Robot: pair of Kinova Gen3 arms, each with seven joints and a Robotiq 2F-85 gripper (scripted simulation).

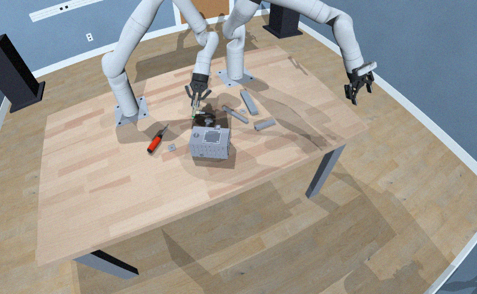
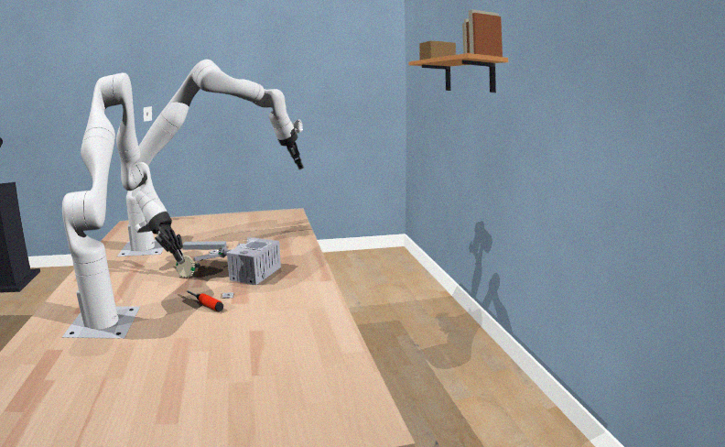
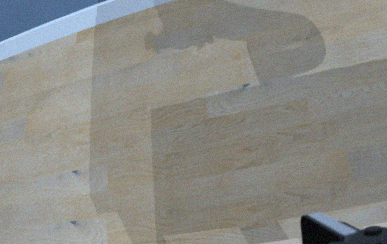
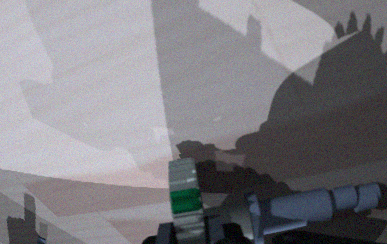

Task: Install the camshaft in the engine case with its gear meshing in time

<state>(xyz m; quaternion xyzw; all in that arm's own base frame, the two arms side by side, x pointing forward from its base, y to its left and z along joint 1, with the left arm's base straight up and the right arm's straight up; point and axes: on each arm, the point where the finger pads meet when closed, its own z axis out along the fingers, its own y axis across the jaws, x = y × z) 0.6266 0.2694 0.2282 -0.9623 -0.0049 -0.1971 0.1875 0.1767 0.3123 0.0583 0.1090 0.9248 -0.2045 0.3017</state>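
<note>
The small crank gear is 13 cm ahead of my right hand and 1 cm to the left of it. The rest, counted from my right hand: short bar (22 cm ahead, 25 cm to the left, 5 cm below); then washer (9 cm ahead, 20 cm to the left, 6 cm below).
</note>
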